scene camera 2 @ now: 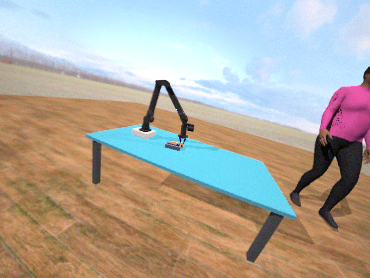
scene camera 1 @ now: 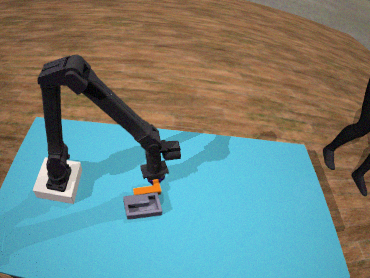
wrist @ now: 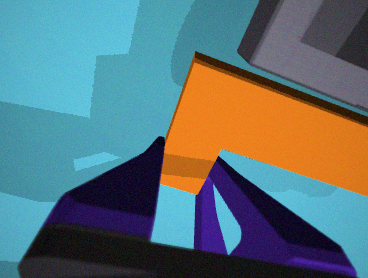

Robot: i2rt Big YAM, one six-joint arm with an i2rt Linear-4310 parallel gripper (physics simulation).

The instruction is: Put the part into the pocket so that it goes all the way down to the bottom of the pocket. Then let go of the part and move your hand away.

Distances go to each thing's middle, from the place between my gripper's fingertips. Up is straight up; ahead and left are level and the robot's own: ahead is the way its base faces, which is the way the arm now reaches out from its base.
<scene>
Now: hand 3 cm to the left of the orange L-shaped part (wrist: 221, 106), 3 cm past it and 1 cm below it. The rest, counted from my hand: grey pocket block (scene camera 1: 144, 205): 12 cm to the right, 4 cm behind, 1 cm above.
</scene>
